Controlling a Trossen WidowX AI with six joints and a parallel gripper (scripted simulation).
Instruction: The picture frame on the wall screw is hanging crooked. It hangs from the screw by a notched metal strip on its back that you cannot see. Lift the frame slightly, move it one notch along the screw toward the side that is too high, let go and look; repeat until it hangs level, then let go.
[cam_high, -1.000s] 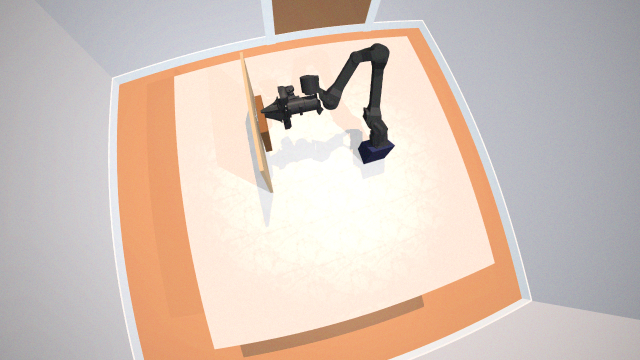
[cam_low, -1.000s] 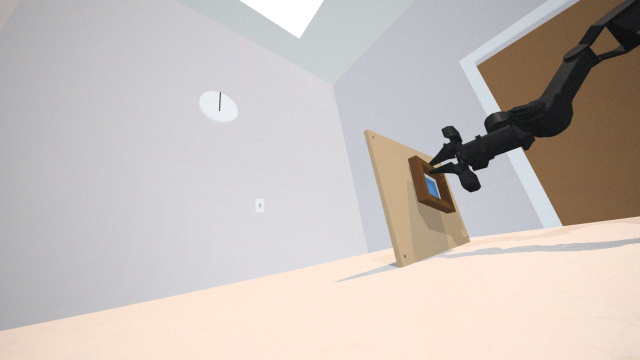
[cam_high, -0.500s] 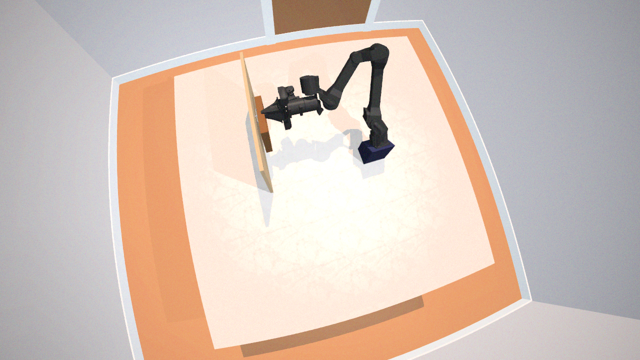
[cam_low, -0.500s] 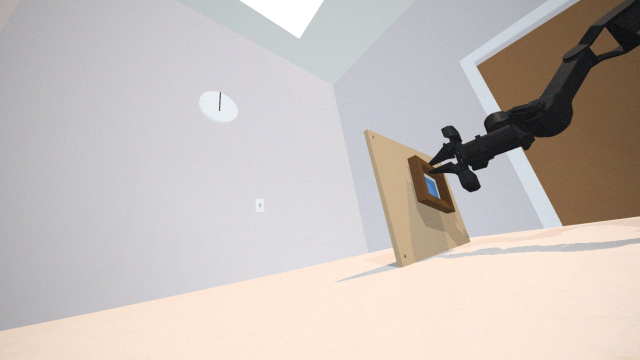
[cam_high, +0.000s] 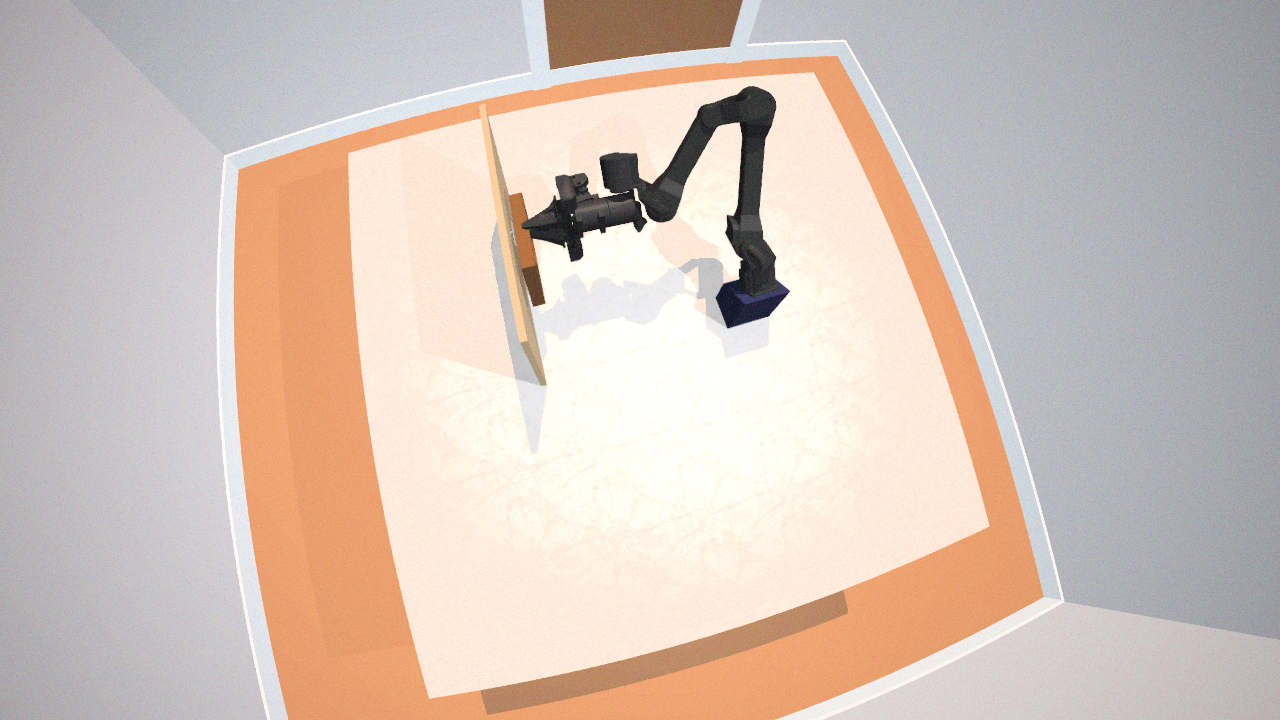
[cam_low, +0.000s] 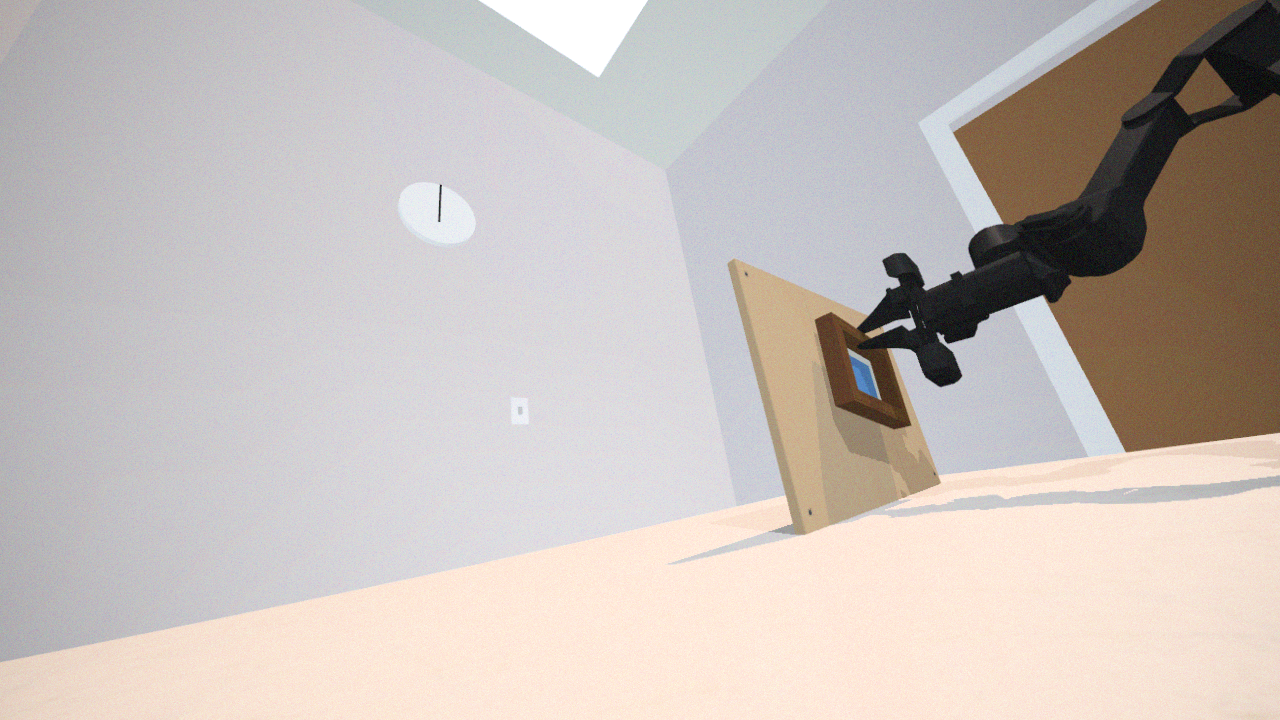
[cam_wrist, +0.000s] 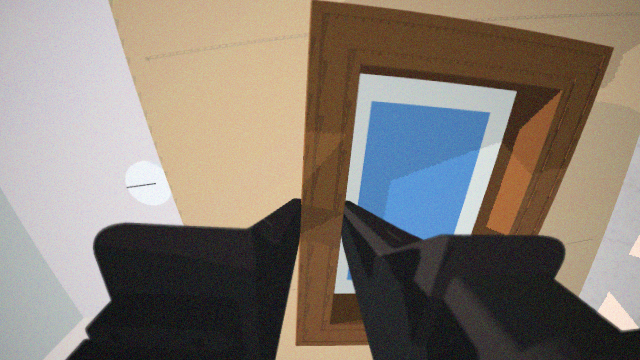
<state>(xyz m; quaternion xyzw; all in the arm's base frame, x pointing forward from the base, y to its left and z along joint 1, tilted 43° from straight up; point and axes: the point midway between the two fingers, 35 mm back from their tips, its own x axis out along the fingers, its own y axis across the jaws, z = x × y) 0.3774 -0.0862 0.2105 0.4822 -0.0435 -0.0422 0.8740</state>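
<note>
Now: gripper tip 50 mm above the brown wooden picture frame, 10 mm to the right of it and 10 mm short of it. Round my gripper tip: tan wall board (70 mm below, 20 mm ahead, 10 mm to the right).
</note>
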